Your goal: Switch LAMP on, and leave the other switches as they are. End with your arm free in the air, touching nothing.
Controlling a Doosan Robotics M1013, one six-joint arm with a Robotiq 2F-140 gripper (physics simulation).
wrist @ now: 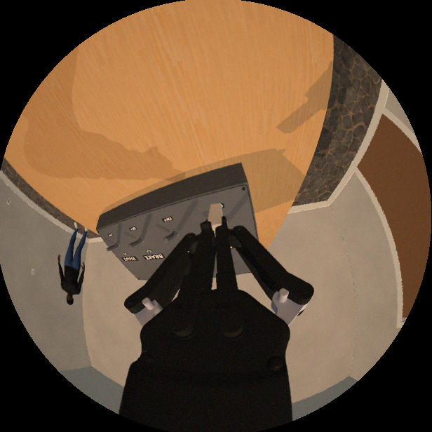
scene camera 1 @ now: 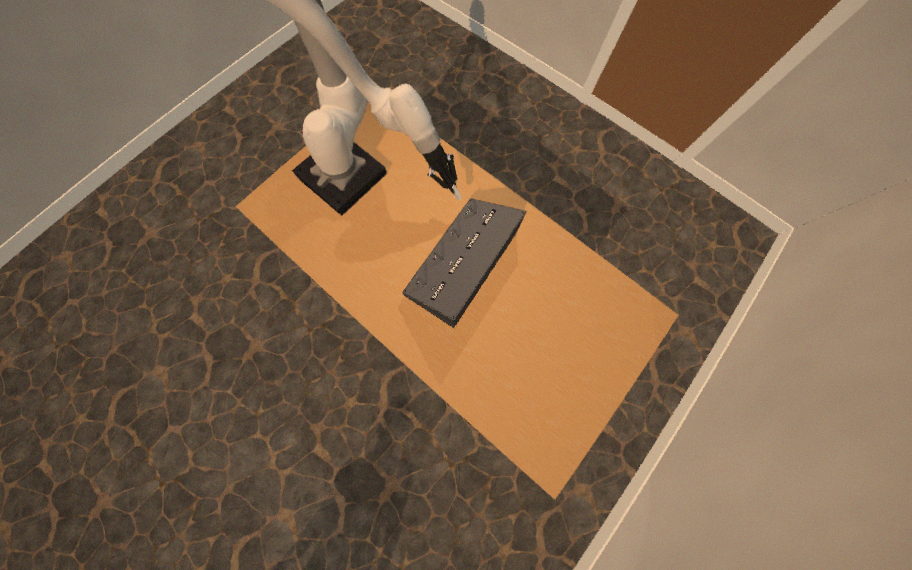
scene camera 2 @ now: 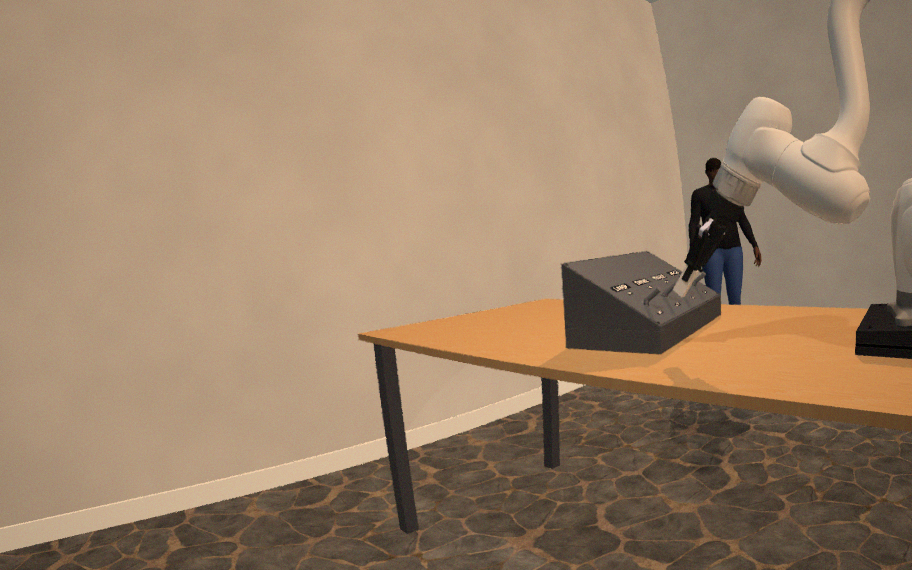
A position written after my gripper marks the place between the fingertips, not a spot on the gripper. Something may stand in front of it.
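You can see my gripper point(scene camera 2: 678, 293), and it's in the wrist view point(wrist: 216, 211) and in scene camera 1 point(scene camera 1: 458, 198) as well. There's also a dark grey sloped switch box point(wrist: 179, 208).
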